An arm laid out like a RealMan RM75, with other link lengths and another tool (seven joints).
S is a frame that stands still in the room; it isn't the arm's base.
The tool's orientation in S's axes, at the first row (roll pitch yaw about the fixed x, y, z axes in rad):
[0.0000, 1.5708, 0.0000]
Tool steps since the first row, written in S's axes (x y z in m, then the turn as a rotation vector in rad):
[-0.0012, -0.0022, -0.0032, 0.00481, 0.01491, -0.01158]
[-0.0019, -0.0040, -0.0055, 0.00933, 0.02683, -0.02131]
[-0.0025, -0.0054, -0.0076, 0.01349, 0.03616, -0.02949]
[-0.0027, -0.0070, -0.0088, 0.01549, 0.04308, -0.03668]
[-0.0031, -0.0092, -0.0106, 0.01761, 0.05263, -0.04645]
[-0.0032, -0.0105, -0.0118, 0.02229, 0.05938, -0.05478]
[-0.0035, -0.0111, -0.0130, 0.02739, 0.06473, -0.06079]
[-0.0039, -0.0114, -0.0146, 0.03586, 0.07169, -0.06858]
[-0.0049, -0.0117, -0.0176, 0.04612, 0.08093, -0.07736]
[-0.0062, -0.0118, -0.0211, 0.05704, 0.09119, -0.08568]
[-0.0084, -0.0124, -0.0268, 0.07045, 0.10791, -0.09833]
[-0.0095, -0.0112, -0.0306, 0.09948, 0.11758, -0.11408]
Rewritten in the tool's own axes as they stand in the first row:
[0.0032, -0.0022, -0.0012, 0.01158, 0.01491, 0.00481]
[0.0055, -0.0040, -0.0019, 0.02131, 0.02683, 0.00933]
[0.0076, -0.0054, -0.0025, 0.02949, 0.03616, 0.01349]
[0.0088, -0.0070, -0.0027, 0.03668, 0.04308, 0.01549]
[0.0106, -0.0092, -0.0031, 0.04645, 0.05263, 0.01761]
[0.0118, -0.0105, -0.0032, 0.05478, 0.05938, 0.02229]
[0.0130, -0.0111, -0.0035, 0.06079, 0.06473, 0.02739]
[0.0146, -0.0114, -0.0039, 0.06858, 0.07169, 0.03586]
[0.0176, -0.0117, -0.0049, 0.07736, 0.08093, 0.04612]
[0.0211, -0.0118, -0.0062, 0.08568, 0.09119, 0.05704]
[0.0268, -0.0124, -0.0084, 0.09833, 0.10791, 0.07045]
[0.0306, -0.0112, -0.0095, 0.11408, 0.11758, 0.09948]

